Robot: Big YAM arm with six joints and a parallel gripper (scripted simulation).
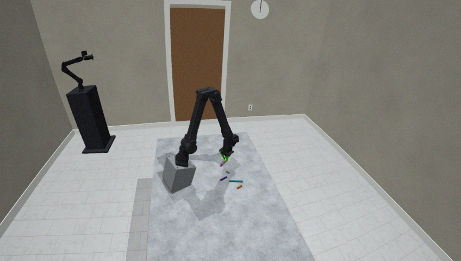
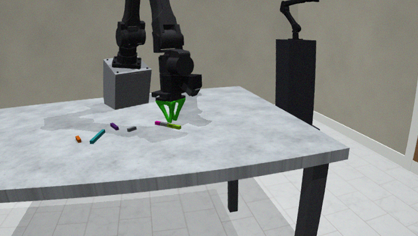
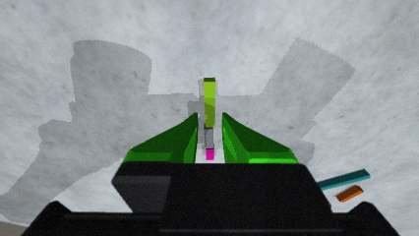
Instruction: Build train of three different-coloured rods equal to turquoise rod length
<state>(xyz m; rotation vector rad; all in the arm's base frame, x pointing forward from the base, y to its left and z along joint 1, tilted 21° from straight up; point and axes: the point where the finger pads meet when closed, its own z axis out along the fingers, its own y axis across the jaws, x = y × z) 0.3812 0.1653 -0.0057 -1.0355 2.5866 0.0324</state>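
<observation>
Right now my hand is 20 mm above the lime rod. The rest, counted from my hand: purple rod 190 mm to the right, 50 mm behind, 20 mm below; then magenta rod 50 mm to the right, 40 mm behind, 20 mm below; then turquoise rod 230 mm to the right, 40 mm ahead, 20 mm below.
</observation>
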